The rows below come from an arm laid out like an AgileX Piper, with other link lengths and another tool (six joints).
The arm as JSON. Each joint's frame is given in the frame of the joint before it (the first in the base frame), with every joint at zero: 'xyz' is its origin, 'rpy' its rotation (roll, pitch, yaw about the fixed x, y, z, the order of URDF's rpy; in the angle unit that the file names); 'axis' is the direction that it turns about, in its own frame. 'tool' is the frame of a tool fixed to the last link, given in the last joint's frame.
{
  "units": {
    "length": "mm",
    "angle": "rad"
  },
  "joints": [
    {
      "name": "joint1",
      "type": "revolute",
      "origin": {
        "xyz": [
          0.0,
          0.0,
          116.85
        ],
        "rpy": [
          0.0,
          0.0,
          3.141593
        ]
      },
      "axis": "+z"
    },
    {
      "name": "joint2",
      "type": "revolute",
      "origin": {
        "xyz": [
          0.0,
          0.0,
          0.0
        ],
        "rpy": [
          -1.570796,
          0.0,
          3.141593
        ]
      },
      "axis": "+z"
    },
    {
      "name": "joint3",
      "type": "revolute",
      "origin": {
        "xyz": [
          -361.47,
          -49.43,
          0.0
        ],
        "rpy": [
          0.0,
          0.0,
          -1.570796
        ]
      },
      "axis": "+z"
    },
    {
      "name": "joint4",
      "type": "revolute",
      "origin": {
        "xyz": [
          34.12,
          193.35,
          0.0
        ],
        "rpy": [
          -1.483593,
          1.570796,
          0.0
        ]
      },
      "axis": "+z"
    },
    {
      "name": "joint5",
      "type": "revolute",
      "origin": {
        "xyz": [
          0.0,
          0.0,
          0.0
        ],
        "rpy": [
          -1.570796,
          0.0,
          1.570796
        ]
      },
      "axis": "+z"
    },
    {
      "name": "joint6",
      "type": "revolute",
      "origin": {
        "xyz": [
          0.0,
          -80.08,
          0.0
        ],
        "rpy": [
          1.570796,
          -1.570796,
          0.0
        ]
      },
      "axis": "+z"
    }
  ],
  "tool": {
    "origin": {
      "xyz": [
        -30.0,
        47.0,
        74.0
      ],
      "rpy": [
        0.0,
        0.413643,
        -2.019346
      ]
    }
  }
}
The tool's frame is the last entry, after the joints.
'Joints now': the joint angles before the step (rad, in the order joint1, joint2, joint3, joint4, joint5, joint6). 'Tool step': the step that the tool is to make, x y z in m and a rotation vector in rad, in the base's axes. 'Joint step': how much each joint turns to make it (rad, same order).
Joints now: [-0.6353, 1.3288, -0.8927, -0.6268, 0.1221, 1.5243]
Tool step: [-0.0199, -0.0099, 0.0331, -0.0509, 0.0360, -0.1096]
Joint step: [-0.0105, -0.0204, -0.1305, -0.0345, 0.1867, 0.0011]
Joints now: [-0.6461, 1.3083, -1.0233, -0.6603, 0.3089, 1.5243]
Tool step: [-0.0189, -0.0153, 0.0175, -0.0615, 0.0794, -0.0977]
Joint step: [-0.0411, 0.0102, -0.0686, -0.0901, 0.1098, 0.0037]
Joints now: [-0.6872, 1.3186, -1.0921, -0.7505, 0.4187, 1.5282]
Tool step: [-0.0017, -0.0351, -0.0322, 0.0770, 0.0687, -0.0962]
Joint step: [-0.0940, 0.1084, 0.0002, 0.0019, -0.0044, 0.0104]
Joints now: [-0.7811, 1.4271, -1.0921, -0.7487, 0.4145, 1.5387]
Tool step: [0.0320, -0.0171, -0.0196, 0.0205, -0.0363, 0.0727]
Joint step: [-0.0046, 0.0848, 0.0001, 0.0109, -0.1287, 0.0058]
